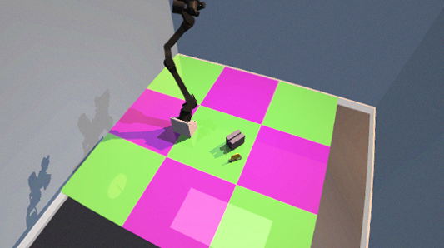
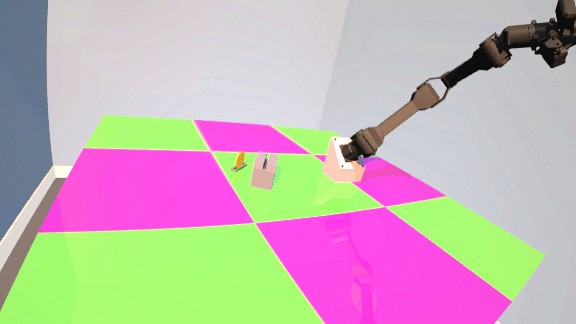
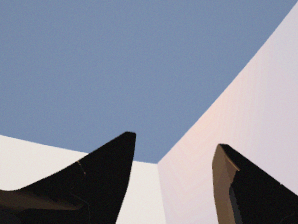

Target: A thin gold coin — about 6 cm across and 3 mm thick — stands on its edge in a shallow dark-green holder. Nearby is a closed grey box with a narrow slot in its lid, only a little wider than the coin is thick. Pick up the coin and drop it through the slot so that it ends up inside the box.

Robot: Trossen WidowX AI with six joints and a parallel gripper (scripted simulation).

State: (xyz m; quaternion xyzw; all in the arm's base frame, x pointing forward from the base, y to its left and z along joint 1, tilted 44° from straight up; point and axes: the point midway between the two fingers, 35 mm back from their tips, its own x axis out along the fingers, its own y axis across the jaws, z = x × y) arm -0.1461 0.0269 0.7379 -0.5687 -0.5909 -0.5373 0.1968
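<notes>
My gripper tip is now 68 cm to the left of the gold coin, 60 cm above it and 45 cm short of it.
</notes>
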